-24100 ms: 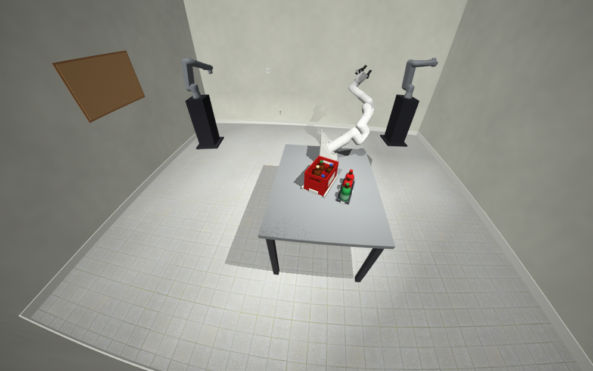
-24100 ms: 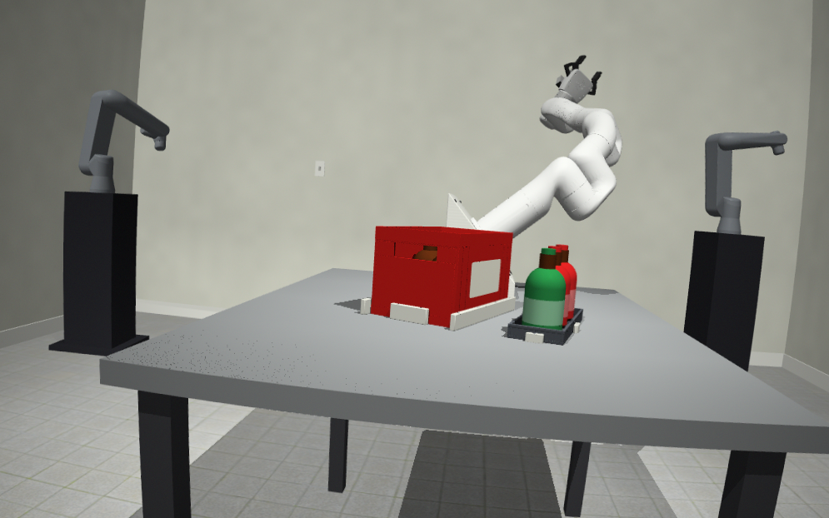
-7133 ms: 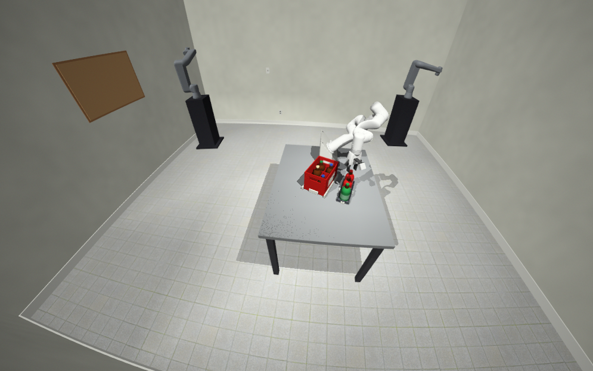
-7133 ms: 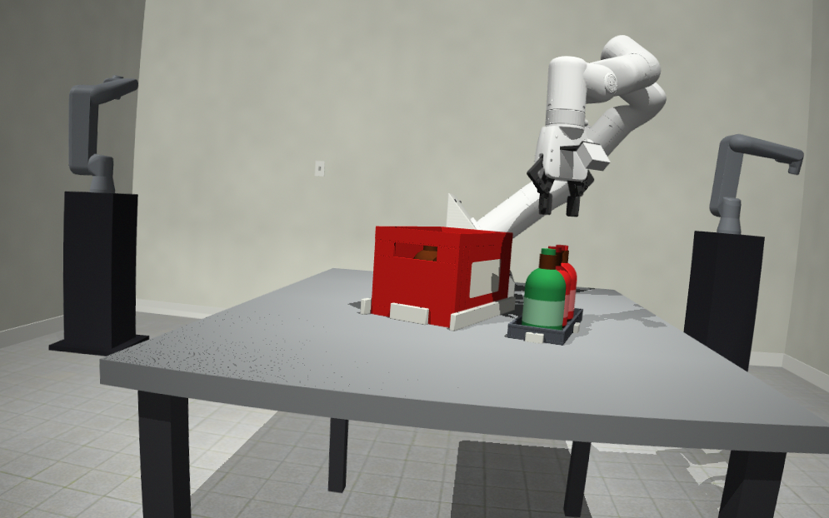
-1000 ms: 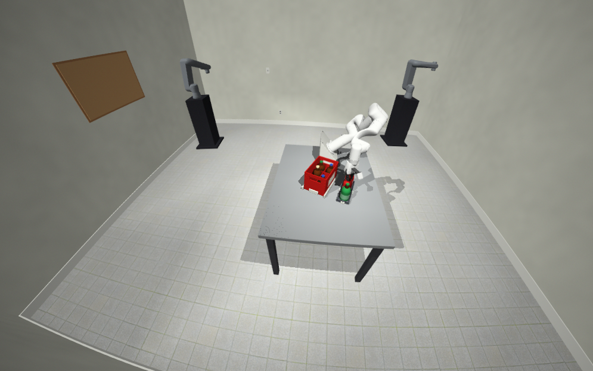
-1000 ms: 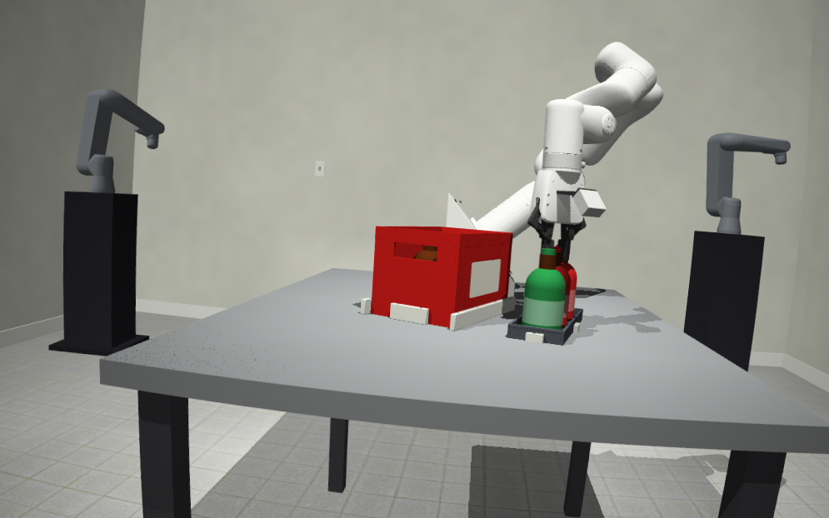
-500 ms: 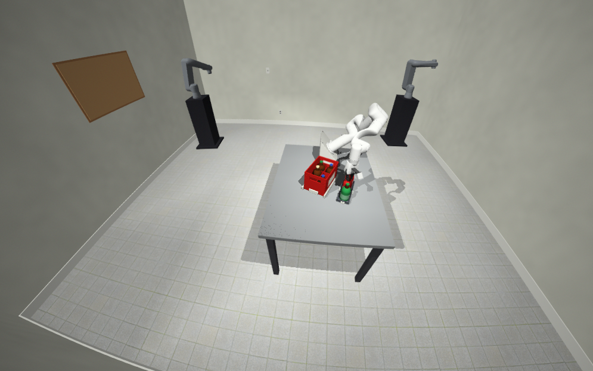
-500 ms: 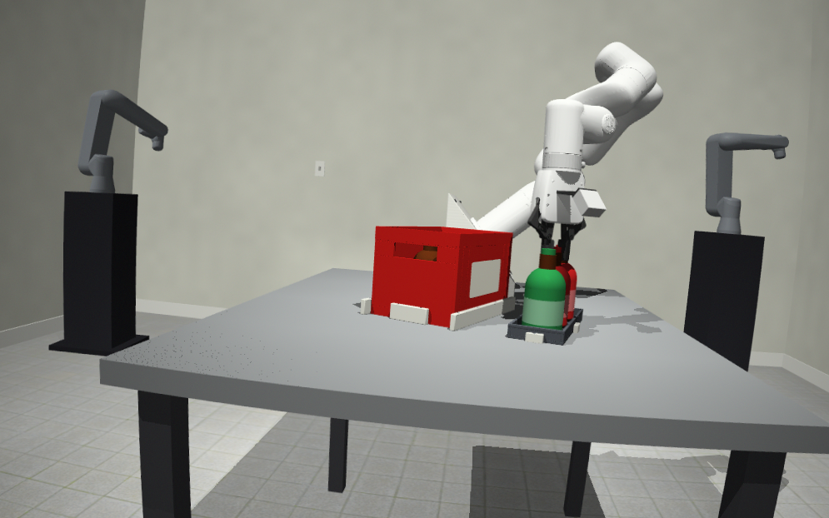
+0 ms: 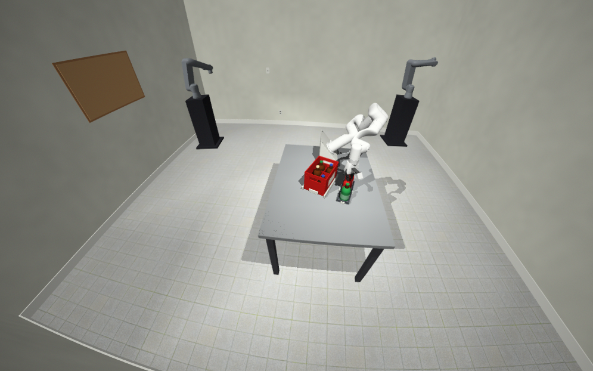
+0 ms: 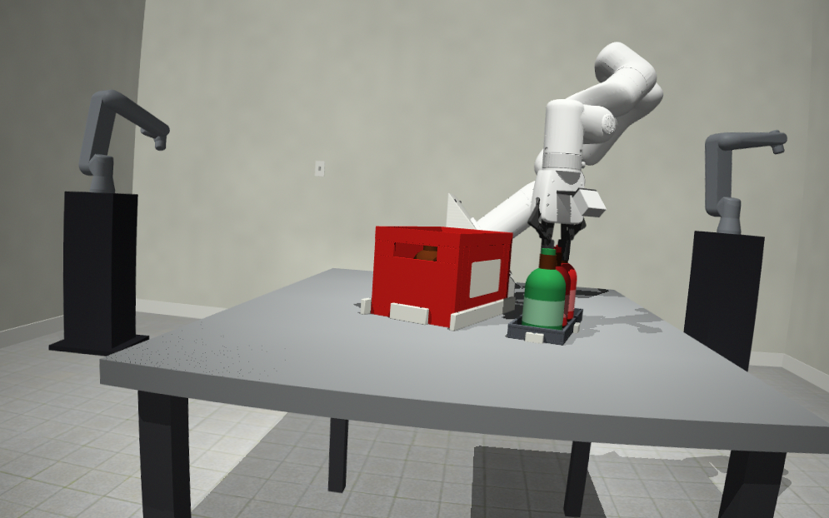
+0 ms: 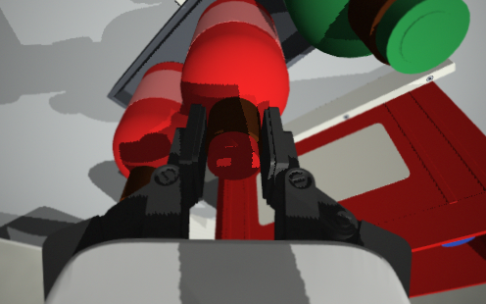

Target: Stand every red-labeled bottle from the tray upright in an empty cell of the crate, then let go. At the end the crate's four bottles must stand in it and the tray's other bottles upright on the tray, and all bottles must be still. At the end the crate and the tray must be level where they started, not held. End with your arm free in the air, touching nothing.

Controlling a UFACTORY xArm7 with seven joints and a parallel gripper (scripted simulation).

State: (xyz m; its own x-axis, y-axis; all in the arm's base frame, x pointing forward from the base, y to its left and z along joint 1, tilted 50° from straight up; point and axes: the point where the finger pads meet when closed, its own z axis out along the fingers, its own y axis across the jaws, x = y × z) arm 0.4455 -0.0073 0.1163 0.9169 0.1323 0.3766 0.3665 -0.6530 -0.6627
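Right now the green bottle is 8 cm ahead of my hand, 7 cm below it and 3 cm to the right of it. Also, from my hand: dark tray 14 cm below; then red-labeled bottle 8 cm behind, 7 cm below, 3 cm to the left; then red crate 20 cm to the right, 11 cm behind, 7 cm below.
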